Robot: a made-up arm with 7 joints. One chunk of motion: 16 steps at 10 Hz.
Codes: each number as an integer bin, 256 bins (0 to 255) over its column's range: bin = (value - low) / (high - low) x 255, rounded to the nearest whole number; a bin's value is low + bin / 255 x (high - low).
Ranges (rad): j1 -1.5..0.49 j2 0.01..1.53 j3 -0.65..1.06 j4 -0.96..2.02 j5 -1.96..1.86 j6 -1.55..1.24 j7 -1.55..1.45
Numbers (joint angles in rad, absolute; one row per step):
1: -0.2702 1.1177 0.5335 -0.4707 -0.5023 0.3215 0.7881
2: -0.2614 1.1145 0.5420 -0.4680 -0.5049 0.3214 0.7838
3: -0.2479 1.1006 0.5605 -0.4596 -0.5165 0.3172 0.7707
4: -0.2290 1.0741 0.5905 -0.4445 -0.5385 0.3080 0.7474
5: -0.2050 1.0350 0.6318 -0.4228 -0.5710 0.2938 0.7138
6: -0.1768 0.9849 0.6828 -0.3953 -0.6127 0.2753 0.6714
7: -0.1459 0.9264 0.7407 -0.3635 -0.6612 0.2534 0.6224
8: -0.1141 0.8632 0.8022 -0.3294 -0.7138 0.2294 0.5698
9: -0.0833 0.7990 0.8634 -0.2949 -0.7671 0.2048 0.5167
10: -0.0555 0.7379 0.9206 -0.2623 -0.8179 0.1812 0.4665
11: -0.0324 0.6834 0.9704 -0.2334 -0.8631 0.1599 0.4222
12: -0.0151 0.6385 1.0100 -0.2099 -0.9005 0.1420 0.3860
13: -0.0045 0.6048 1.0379 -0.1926 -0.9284 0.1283 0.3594
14: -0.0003 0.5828 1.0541 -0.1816 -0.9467 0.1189 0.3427
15: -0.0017 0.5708 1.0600 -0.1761 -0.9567 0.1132 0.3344
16: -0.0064 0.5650 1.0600 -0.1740 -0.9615 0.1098 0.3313
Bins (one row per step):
1: 158 186 176 42 97 171 199
2: 159 185 178 42 97 171 198
3: 160 183 181 43 96 171 197
4: 163 179 185 44 95 170 195
5: 166 172 191 46 93 169 192
6: 170 164 199 48 90 167 189
7: 174 154 207 51 87 165 185
8: 178 143 217 54 83 163 180
9: 182 132 226 57 80 160 176
10: 185 122 234 60 76 158 171
11: 188 113 242 62 73 156 168
12: 190 105 248 64 71 155 165
13: 192 100 252 66 69 153 162
14: 192 96 254 67 68 153 161
15: 192 94 255 67 67 152 160
16: 191 93 255 67 67 152 160

